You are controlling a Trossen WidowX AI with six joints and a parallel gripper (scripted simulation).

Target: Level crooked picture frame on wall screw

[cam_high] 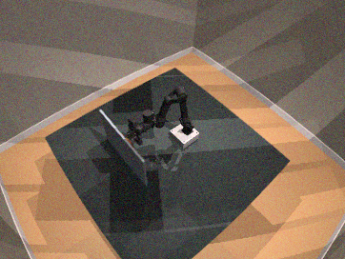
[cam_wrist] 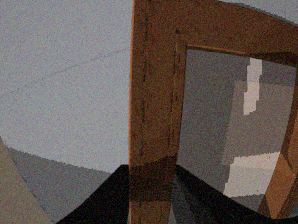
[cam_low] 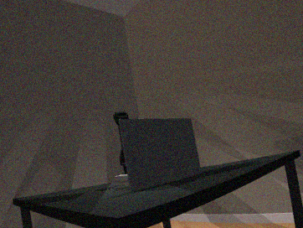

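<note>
The brown wooden picture frame is 1 cm ahead of my gripper tip, 2 cm to the left of it and 5 cm below it. The rest, counted from my gripper tip: wall panel: 2 cm ahead, 2 cm to the left, 6 cm below.
</note>
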